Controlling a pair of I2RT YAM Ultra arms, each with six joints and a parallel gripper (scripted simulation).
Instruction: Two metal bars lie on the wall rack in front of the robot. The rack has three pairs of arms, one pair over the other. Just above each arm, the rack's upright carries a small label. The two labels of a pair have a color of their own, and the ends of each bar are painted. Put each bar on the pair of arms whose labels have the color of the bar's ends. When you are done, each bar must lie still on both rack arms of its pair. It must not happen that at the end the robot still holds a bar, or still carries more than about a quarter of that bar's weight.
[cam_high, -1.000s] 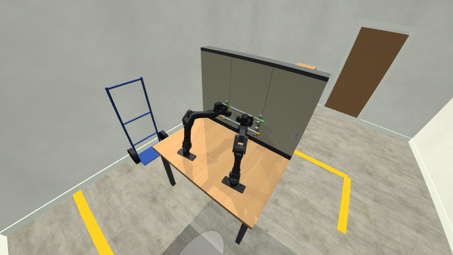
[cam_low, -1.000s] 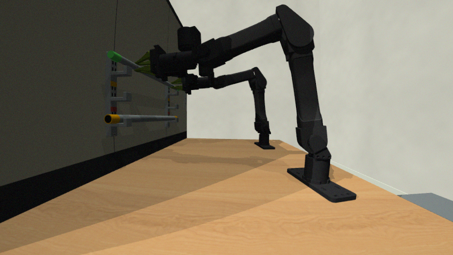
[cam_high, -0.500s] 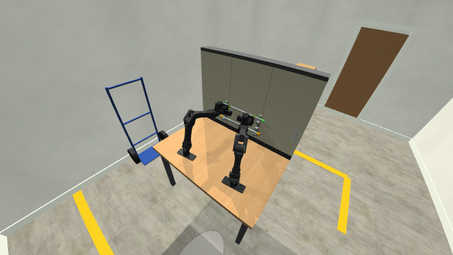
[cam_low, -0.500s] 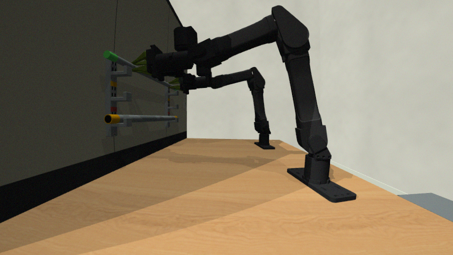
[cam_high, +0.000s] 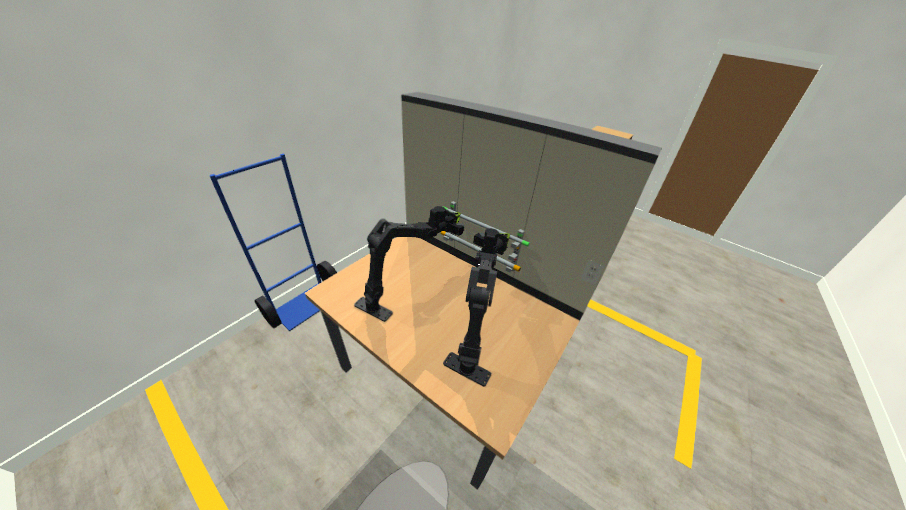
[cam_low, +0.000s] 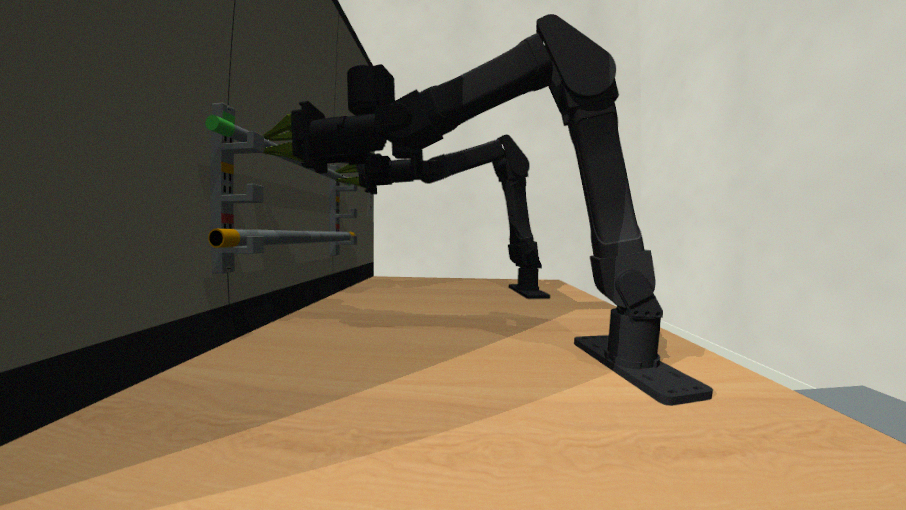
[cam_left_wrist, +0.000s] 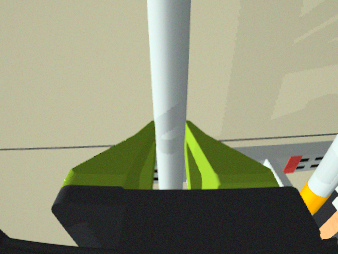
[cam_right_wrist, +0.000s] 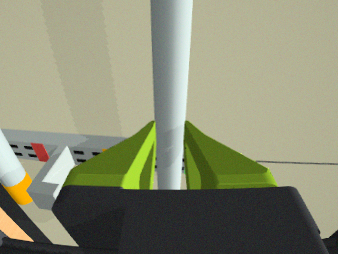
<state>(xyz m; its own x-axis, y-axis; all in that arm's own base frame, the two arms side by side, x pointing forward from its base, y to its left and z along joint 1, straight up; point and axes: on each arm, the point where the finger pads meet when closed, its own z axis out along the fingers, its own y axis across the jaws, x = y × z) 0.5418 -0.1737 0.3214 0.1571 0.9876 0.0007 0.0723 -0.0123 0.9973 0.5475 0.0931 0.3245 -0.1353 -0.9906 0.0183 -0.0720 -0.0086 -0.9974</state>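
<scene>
My right gripper is now 2 cm short of the green-ended bar and 15 cm to the right of it. From my right hand the other things lie so: orange-ended bar 1 cm ahead, 15 cm to the left, 16 cm below; wall panel 11 cm ahead, 13 cm to the left, 10 cm above.
The green-ended bar lies 150 mm to the right of my left hand. From my left hand the other things lie so: orange-ended bar 10 mm behind, 140 mm to the right, 160 mm below; wall panel 100 mm ahead, 160 mm to the right, 100 mm above.
</scene>
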